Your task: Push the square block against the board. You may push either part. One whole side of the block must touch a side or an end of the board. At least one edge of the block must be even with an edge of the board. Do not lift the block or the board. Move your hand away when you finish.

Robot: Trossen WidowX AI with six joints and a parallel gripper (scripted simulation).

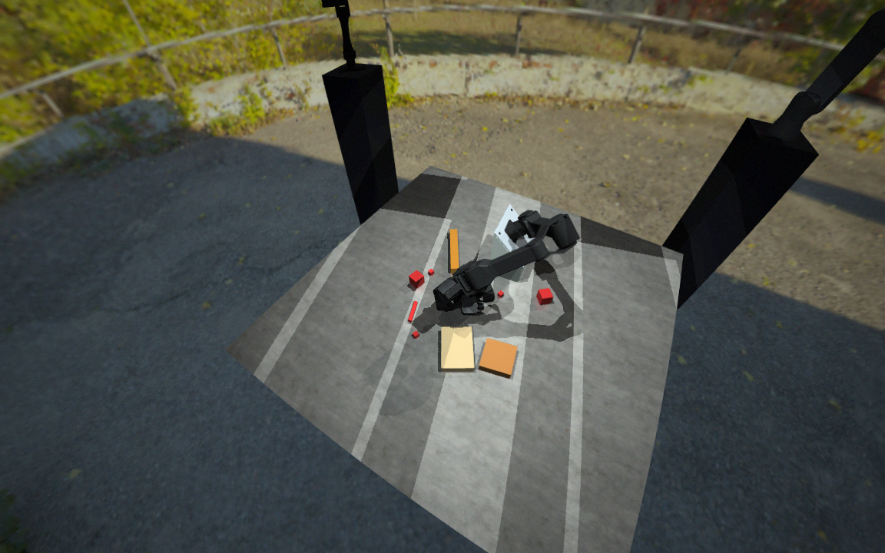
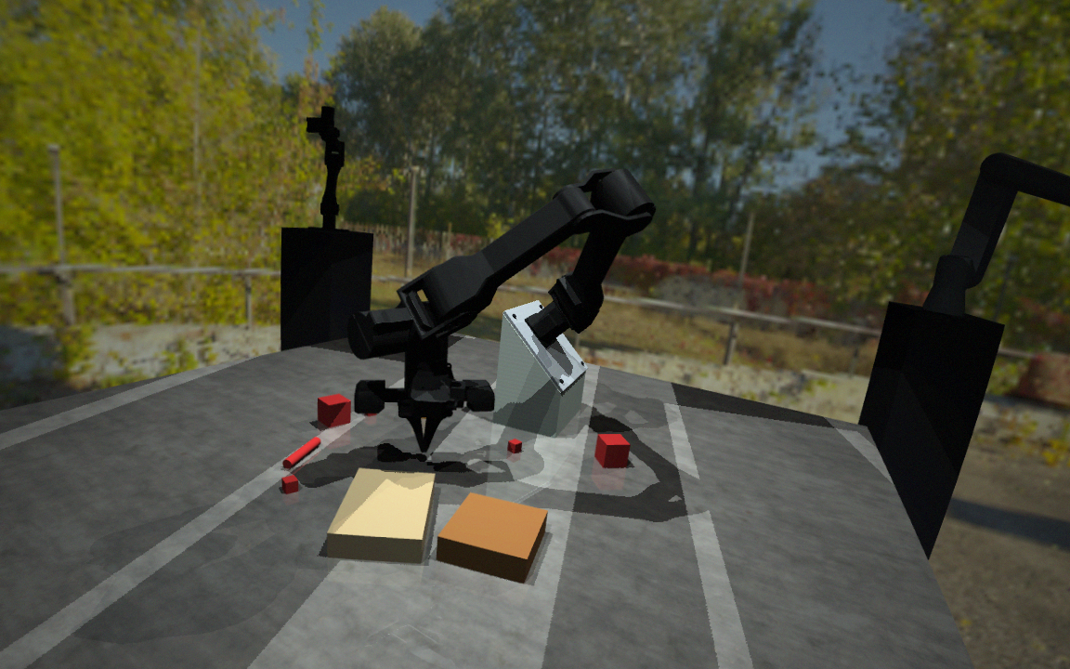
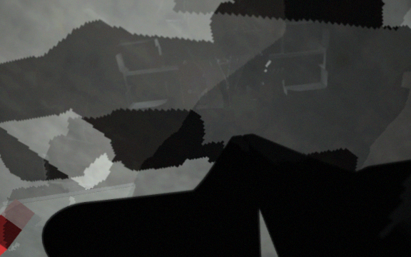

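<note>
The tan board lies 140 mm ahead of my gripper tip, 30 mm to the left of it and 10 mm below it. Also, from my gripper tip: orange bar: 260 mm behind, 140 mm to the right, 10 mm below; then brown square block: 120 mm ahead, 160 mm to the left, 10 mm below; then red rod: 60 mm ahead, 170 mm to the right, 20 mm below.
</note>
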